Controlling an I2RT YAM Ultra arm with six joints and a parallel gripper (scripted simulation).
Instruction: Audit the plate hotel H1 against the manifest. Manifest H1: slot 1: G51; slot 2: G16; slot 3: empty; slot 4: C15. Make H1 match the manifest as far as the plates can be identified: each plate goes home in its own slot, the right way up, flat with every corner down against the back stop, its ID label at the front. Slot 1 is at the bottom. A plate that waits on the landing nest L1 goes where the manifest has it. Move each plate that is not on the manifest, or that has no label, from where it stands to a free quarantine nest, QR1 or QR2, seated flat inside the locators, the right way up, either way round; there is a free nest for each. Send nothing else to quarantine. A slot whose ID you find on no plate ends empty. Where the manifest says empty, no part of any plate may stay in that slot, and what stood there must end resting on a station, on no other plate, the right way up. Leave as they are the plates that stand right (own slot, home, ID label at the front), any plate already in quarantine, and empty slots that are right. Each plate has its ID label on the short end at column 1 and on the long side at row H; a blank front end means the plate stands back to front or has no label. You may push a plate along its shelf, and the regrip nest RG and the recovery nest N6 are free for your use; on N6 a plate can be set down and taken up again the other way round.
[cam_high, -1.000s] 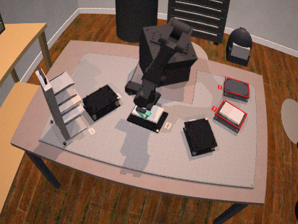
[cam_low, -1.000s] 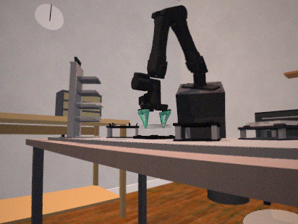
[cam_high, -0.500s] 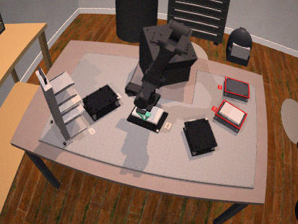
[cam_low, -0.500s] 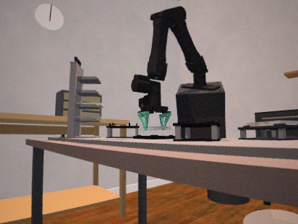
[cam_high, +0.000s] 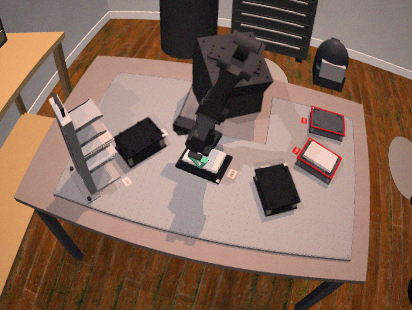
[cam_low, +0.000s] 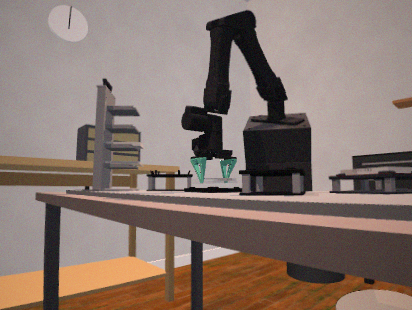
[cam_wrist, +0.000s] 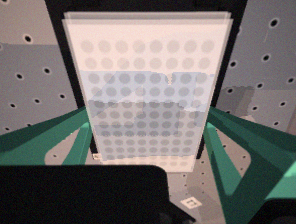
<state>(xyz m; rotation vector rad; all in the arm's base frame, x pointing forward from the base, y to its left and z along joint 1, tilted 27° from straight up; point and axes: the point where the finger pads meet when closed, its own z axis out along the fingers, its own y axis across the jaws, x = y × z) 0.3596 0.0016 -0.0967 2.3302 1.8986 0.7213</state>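
Now: the recovery nest N6 30 mm below my hand. Also, from my hand: RG label 190 mm to the right, 80 mm behind, 40 mm below; then black regrip nest 250 mm to the right, 20 mm above; then N6 tag 100 mm to the left, 40 mm below, 20 mm ahead.
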